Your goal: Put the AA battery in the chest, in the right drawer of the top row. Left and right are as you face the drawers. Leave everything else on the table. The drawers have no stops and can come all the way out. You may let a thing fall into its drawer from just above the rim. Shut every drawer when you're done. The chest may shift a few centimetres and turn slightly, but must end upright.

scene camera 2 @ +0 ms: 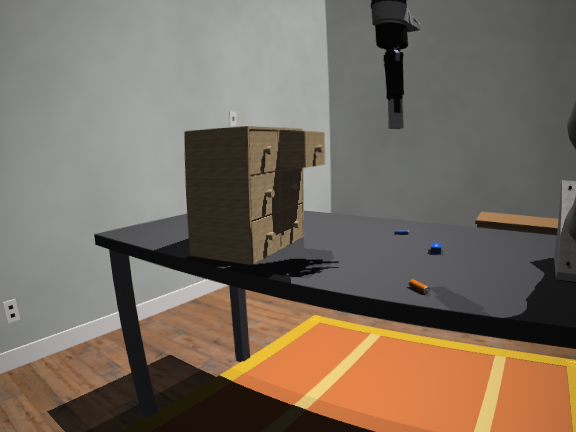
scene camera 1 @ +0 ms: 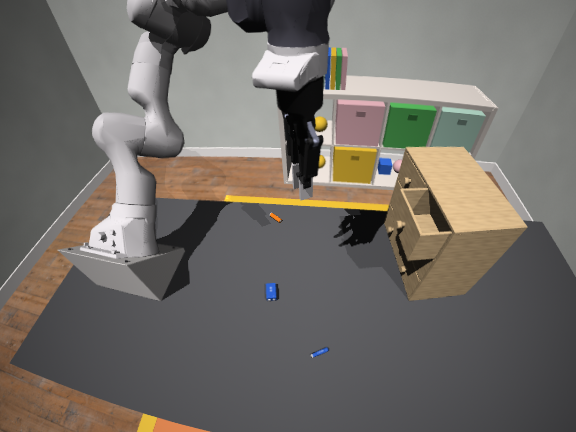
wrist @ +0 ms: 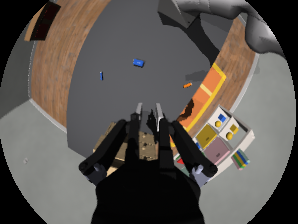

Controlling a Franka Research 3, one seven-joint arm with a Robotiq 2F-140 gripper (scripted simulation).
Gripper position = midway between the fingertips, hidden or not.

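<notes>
Through scene camera 1 I can see a wooden chest (scene camera 1: 484,224), and in that same view my gripper (scene camera 1: 302,192). Scene camera 2 gives me both again, my gripper (scene camera 2: 395,128) and the chest (scene camera 2: 217,161). The wrist view, too, shows my gripper (wrist: 148,108).
</notes>
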